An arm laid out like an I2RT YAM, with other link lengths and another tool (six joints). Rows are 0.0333 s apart.
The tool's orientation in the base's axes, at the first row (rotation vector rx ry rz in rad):
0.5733 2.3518 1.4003
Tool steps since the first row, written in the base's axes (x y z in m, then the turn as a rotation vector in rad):
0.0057 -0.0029 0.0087 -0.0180 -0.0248 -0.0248
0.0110 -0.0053 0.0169 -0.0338 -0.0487 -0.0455
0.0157 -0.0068 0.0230 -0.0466 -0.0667 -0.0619
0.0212 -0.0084 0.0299 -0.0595 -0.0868 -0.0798
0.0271 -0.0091 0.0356 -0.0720 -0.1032 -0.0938
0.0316 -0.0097 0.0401 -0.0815 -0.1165 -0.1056
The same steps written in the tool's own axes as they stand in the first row. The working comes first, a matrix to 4 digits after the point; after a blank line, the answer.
The tool's axes in the first row as the columns of a matrix, in the base's axes (used below as rounded here):
-0.8595 0.1653 0.4837
0.5040 0.4317 0.7480
-0.0852 0.8867 -0.4544

-0.0071 0.0074 -0.0034 0.0051 -0.0357 -0.0160
-0.0136 0.0145 -0.0063 0.0084 -0.0670 -0.0321
-0.0189 0.0201 -0.0079 0.0117 -0.0914 -0.0443
-0.0250 0.0264 -0.0096 0.0142 -0.1181 -0.0574
-0.0309 0.0321 -0.0099 0.0179 -0.1396 -0.0694
-0.0355 0.0366 -0.0102 0.0203 -0.1574 -0.0786

